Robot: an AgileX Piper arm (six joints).
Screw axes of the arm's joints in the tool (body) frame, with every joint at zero. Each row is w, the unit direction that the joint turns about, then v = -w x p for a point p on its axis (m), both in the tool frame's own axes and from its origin. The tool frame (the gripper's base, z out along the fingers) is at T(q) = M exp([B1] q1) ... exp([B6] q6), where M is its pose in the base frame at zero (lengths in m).
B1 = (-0.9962, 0, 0.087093, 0.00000, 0.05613, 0.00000)
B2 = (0, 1, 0, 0.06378, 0.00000, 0.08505)
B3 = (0, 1, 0, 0.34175, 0.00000, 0.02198)
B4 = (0, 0, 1, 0.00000, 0.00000, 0.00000)
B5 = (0, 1, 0, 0.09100, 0.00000, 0.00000)
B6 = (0, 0, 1, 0.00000, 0.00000, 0.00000)
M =
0.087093 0 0.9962 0.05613
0 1 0 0.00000
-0.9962 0 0.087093 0.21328
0 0 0 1
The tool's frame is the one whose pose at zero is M.
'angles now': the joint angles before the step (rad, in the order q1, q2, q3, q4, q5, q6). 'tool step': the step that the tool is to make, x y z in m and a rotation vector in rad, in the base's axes. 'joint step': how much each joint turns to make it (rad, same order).
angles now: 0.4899, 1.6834, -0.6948, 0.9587, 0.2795, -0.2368
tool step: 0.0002, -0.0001, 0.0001, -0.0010, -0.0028, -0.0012
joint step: 0.0002, -0.0003, 0.0001, -0.0003, -0.0031, 0.0000
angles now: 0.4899, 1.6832, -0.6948, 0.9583, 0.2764, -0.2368
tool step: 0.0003, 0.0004, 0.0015, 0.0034, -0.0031, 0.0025
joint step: -0.0001, -0.0034, -0.0027, -0.0003, 0.0033, -0.0008
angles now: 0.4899, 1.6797, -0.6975, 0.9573, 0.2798, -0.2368
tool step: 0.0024, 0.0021, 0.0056, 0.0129, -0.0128, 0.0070
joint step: 0.0000, -0.0084, -0.0152, -0.0025, 0.0106, 0.0005
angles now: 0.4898, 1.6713, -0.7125, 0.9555, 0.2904, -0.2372
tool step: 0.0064, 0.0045, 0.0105, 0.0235, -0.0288, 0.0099
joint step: -0.0001, -0.0090, -0.0354, -0.0012, 0.0144, -0.0017
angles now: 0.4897, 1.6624, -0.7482, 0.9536, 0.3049, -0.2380
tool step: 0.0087, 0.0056, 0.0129, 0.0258, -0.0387, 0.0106
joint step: 0.0000, -0.0059, -0.0475, -0.0032, 0.0128, -0.0013
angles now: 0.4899, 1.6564, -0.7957, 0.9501, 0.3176, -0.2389
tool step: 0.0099, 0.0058, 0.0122, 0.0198, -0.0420, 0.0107
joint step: 0.0003, 0.0023, -0.0526, -0.0077, 0.0072, -0.0012
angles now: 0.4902, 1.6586, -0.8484, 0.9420, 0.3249, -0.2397
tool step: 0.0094, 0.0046, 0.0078, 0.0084, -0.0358, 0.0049
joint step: 0.0001, 0.0117, -0.0451, -0.0094, -0.0033, -0.0009
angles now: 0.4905, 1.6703, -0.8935, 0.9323, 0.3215, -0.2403
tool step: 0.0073, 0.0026, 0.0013, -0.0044, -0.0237, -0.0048
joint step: 0.0005, 0.0182, -0.0270, -0.0088, -0.0169, 0.0005
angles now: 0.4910, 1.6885, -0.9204, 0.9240, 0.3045, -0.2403
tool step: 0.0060, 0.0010, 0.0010, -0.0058, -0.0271, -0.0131
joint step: 0.0000, 0.0122, -0.0172, -0.0060, -0.0269, 0.0004
